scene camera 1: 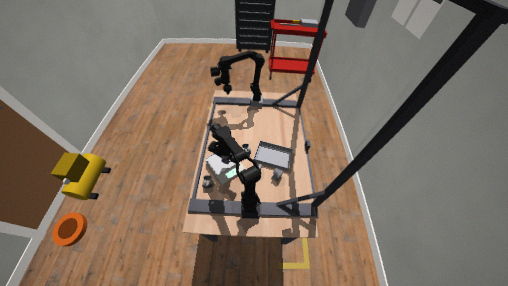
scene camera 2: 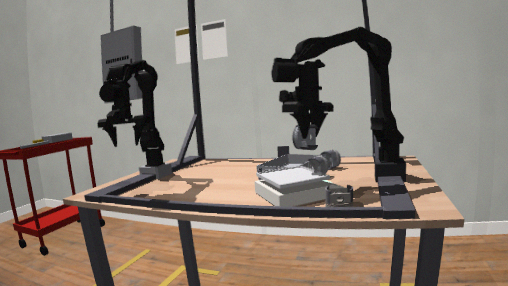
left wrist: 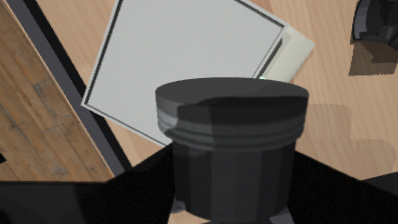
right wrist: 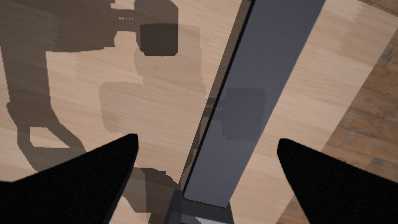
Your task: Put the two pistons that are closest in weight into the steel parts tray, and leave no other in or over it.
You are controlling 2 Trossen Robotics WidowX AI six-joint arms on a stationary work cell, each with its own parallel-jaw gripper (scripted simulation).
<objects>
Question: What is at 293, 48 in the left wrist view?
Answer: A white scale.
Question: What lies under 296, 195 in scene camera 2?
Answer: A white scale.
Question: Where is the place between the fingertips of the right gripper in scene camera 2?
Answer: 126, 146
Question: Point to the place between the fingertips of the left gripper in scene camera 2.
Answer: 309, 138
</objects>
